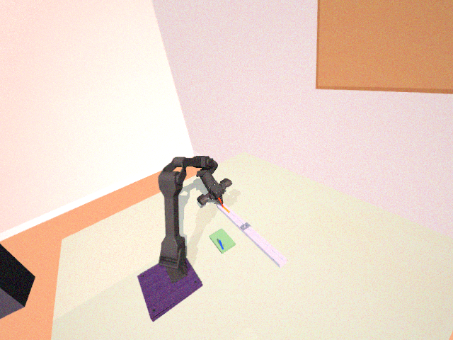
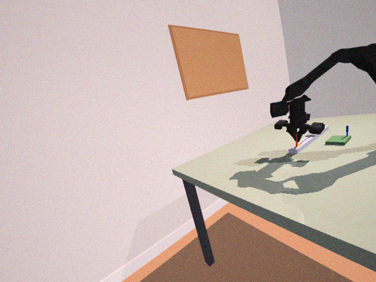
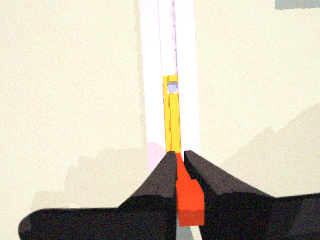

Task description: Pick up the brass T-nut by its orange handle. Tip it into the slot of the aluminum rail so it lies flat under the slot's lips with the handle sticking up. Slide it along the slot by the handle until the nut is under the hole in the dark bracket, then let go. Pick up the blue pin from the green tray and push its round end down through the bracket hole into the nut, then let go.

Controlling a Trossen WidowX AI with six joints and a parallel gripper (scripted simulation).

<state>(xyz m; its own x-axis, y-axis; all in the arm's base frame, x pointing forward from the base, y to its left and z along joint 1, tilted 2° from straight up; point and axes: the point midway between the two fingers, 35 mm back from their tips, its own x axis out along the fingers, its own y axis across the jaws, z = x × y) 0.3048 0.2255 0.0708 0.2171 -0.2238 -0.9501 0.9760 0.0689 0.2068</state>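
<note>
Right now the brass T-nut is 20 mm to the right of my gripper tip. Round my gripper tip: aluminum rail 20 mm ahead, 180 mm to the right, 30 mm below; then green tray 110 mm behind, 200 mm to the right, 40 mm below; then blue pin 120 mm behind, 220 mm to the right, 20 mm below.
</note>
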